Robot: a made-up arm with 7 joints.
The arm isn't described. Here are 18 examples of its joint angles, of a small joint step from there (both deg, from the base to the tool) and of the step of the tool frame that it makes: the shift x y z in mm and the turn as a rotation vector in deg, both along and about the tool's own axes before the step.
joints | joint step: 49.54 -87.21 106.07 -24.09 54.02 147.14 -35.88 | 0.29 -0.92 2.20 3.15 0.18 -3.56 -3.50
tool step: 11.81 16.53 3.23 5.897 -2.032 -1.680
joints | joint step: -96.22 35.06 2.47 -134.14 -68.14 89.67 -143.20 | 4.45 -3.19 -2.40 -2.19 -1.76 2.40 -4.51
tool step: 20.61 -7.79 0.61 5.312 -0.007 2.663
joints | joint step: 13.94 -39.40 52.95 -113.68 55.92 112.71 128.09 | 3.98 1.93 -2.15 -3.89 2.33 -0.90 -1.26
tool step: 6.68 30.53 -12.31 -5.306 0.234 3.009
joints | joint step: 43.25 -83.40 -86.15 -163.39 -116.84 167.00 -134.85 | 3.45 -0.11 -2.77 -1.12 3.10 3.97 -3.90
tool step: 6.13 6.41 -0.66 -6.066 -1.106 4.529
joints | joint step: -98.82 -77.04 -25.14 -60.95 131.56 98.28 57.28 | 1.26 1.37 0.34 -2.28 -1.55 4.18 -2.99
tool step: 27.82 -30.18 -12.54 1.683 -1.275 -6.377
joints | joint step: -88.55 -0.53 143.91 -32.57 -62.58 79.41 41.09 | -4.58 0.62 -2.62 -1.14 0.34 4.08 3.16
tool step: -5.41 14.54 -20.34 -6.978 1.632 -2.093
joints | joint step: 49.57 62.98 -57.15 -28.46 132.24 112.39 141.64 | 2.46 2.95 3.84 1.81 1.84 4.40 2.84
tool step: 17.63 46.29 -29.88 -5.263 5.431 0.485
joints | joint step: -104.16 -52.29 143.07 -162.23 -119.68 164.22 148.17 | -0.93 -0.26 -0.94 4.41 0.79 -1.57 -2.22
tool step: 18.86 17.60 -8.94 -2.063 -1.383 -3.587
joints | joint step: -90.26 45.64 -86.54 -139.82 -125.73 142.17 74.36 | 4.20 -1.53 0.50 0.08 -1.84 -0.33 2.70
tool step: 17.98 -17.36 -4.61 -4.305 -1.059 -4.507
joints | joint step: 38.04 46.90 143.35 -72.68 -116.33 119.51 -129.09 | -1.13 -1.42 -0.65 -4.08 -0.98 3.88 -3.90
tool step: 13.76 -25.42 -29.08 2.810 -6.893 7.628
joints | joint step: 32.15 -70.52 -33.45 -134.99 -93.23 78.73 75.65 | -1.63 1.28 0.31 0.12 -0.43 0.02 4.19
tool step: -0.64 5.19 1.84 -4.056 2.413 -1.222
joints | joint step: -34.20 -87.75 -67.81 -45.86 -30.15 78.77 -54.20 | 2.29 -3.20 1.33 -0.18 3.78 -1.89 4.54
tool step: -28.47 11.53 -18.72 2.463 3.148 -8.315
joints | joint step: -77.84 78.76 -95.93 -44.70 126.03 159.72 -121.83 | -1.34 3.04 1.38 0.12 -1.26 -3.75 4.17
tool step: -7.81 21.23 14.07 3.889 3.830 -4.572
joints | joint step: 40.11 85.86 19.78 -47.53 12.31 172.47 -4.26 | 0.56 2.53 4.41 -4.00 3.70 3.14 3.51
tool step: -46.67 4.17 15.11 -1.609 10.958 -1.488
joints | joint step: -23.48 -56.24 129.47 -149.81 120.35 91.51 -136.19 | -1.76 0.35 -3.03 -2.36 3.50 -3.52 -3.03
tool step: -3.03 -10.88 17.50 -5.820 -4.841 -1.337
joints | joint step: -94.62 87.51 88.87 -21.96 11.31 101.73 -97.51 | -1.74 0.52 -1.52 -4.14 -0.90 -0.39 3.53
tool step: -13.74 4.85 1.95 0.747 5.619 -1.413
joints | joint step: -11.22 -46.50 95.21 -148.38 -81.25 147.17 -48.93 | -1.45 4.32 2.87 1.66 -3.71 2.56 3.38
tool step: 15.81 -19.84 3.29 -7.272 -2.480 0.858
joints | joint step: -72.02 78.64 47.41 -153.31 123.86 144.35 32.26 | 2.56 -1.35 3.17 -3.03 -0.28 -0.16 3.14
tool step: 7.37 -6.50 -13.30 -4.638 -2.541 -2.635
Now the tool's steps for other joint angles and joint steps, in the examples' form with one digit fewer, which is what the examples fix.
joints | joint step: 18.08 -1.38 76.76 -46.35 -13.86 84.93 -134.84 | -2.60 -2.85 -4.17 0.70 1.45 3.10 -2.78
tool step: 11.8 -8.2 22.0 2.96 4.03 3.86
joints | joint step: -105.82 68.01 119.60 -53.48 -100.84 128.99 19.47 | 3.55 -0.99 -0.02 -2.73 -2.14 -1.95 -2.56
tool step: 19.9 27.2 42.5 6.26 -5.03 1.43
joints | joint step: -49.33 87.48 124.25 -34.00 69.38 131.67 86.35 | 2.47 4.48 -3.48 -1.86 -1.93 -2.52 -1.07
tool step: 53.7 -17.1 15.5 -0.01 -1.03 -4.55
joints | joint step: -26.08 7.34 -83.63 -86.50 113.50 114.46 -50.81 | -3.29 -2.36 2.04 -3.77 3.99 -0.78 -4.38
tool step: -11.7 -31.7 -2.6 -1.47 -1.56 -4.64
